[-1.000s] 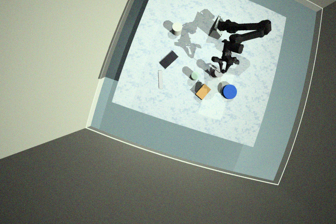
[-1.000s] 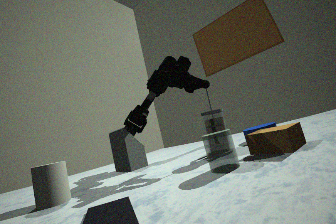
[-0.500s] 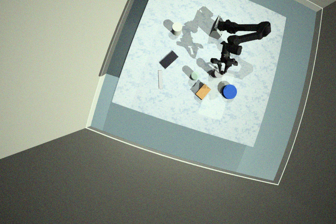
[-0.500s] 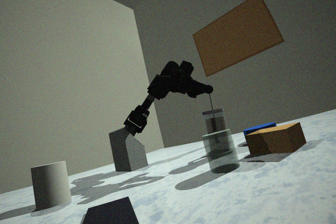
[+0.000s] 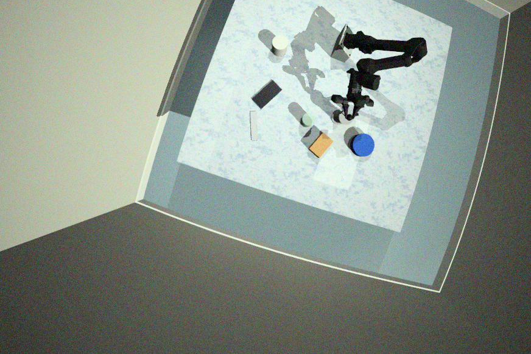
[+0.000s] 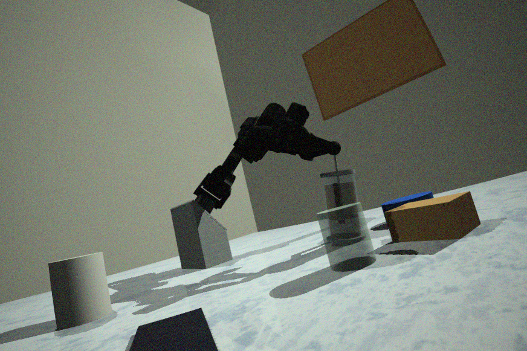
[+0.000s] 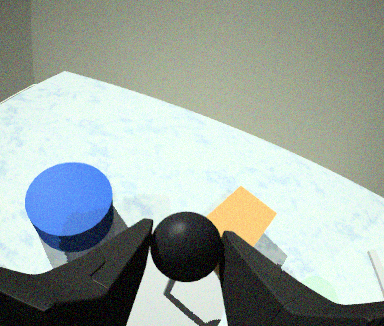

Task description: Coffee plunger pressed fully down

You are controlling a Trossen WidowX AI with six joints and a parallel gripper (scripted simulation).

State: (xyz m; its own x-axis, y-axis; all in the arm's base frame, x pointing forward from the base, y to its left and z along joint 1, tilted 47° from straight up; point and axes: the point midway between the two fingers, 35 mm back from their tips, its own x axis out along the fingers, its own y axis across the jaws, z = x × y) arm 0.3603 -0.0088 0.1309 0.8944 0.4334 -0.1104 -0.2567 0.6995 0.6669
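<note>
The coffee press lies 90 mm below my gripper tip, 30 mm behind it and 10 mm to the left of it. Also, from my gripper tip: blue cylinder 170 mm below, 160 mm to the left, 70 mm ahead; then pale green glass cylinder 160 mm to the right, 150 mm below, 40 mm ahead; then dark slab 400 mm to the right, 190 mm below, 30 mm behind.
</note>
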